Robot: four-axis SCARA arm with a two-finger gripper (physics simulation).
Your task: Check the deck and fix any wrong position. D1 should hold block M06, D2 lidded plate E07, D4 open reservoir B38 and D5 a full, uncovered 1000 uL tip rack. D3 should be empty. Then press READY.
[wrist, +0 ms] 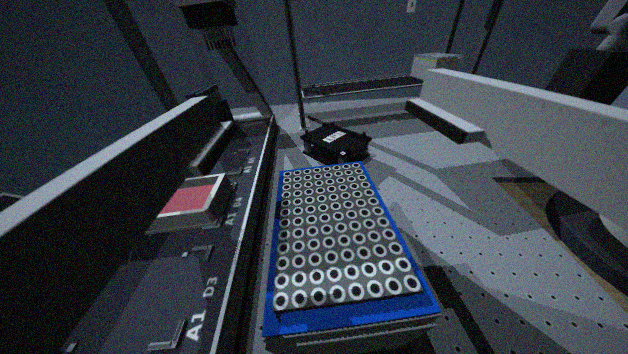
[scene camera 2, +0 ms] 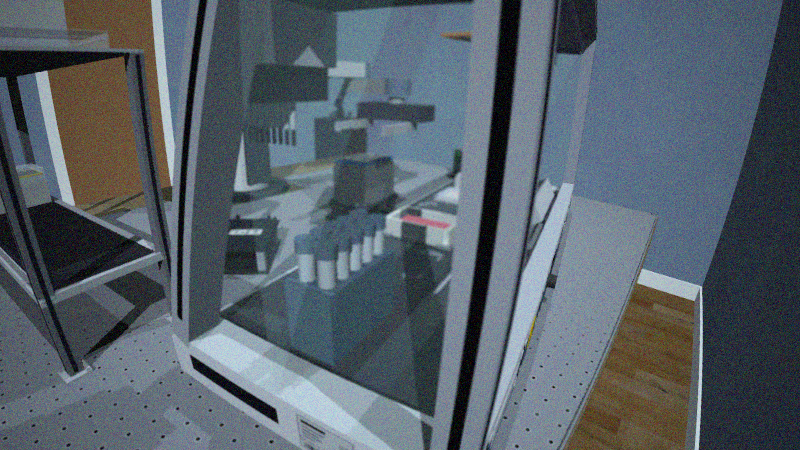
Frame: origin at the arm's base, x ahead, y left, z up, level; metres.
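Where they show: gripper, between the fingertips: (wrist: 320, 100) (scene camera 2: 359, 128).
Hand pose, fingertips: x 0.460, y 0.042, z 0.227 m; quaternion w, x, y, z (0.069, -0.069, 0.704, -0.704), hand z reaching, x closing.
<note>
After its pixels a point has its place.
My gripper (scene camera 2: 391, 124) (wrist: 320, 100) {x 0.460, y 0.042, z 0.227 m} is open and empty, above a tip rack. The tip rack (scene camera 2: 363, 181) (wrist: 345, 225), blue-edged with a grey top full of ringed positions and without a cover, stands beside the deck, between the fingers' lines in the wrist view. A white-rimmed reservoir with red inside (scene camera 2: 425, 221) {x 0.670, y 0.019, z 0.070 m} (wrist: 187, 200) {x 0.686, y -0.017, z 0.076 m} sits at the place marked D4. The place marked D3 (wrist: 145, 295) {x 0.655, y 0.107, z 0.061 m} shows bare dark surface and corner clips. The visible part of the place beyond D4 looks bare; the left finger hides part. M06, E07 and READY cannot be made out.
Blue-capped tubes (scene camera 2: 326, 265) stand in a block behind the enclosure's glass. A black box with a white label (scene camera 2: 246, 246) (wrist: 337, 142) lies beyond the tip rack. A multichannel head (scene camera 2: 279, 137) (wrist: 219, 37) hangs above. A shelf cart (scene camera 2: 146, 167) {x 0.579, y -0.426, z 0.229 m} stands left.
</note>
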